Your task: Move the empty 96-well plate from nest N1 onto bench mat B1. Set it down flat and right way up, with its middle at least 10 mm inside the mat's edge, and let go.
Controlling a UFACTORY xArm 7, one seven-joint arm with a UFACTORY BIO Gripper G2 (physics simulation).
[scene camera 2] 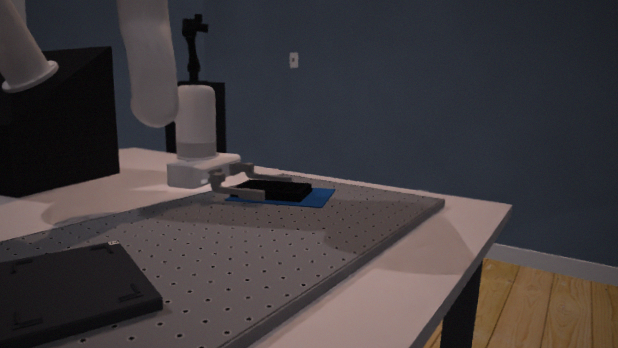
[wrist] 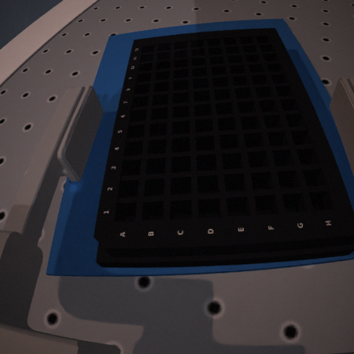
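Seen in the pictures: end effector, tool point: (scene camera 2: 267, 187); arm's base, origin of the base link: (scene camera 2: 31, 78).
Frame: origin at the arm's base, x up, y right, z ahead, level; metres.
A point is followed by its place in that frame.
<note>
The black 96-well plate (scene camera 2: 287, 191) @[z 0.592, x -0.202, y -0.191 m] (wrist: 215, 150) lies flat, wells up, on the blue bench mat (scene camera 2: 325, 197) @[z 0.638, x -0.215, y -0.240 m] (wrist: 75, 240). Its wells look empty. In the wrist view its near, row-1 end lies close to the mat's near edge. My gripper (scene camera 2: 276, 187) @[z 0.538, x -0.205, y -0.197 m] (wrist: 214, 127) is open around the plate, one finger beside each long side. In the wrist view a strip of mat shows between the left finger and the plate, and the right finger also stands apart from it. A dark nest (scene camera 2: 75, 287) @[z 0.669, x -0.206, y 0.194 m] with corner brackets stands empty at the lower left; its label is too small to read.
The mat lies on a grey perforated board (scene camera 2: 350, 220) @[z 0.737, x -0.217, y -0.160 m] (wrist: 252, 300) on a pale table (scene camera 2: 390, 295) @[z 0.872, x -0.230, y -0.014 m]. A large black box (scene camera 2: 60, 125) @[z 0.127, x -0.101, y -0.007 m] stands at the left. A pale arm part (scene camera 2: 25, 55) @[z 0.056, x 0.044, y 0.026 m] hangs at the upper left. A small black arm (scene camera 2: 193, 50) stands behind my gripper.
</note>
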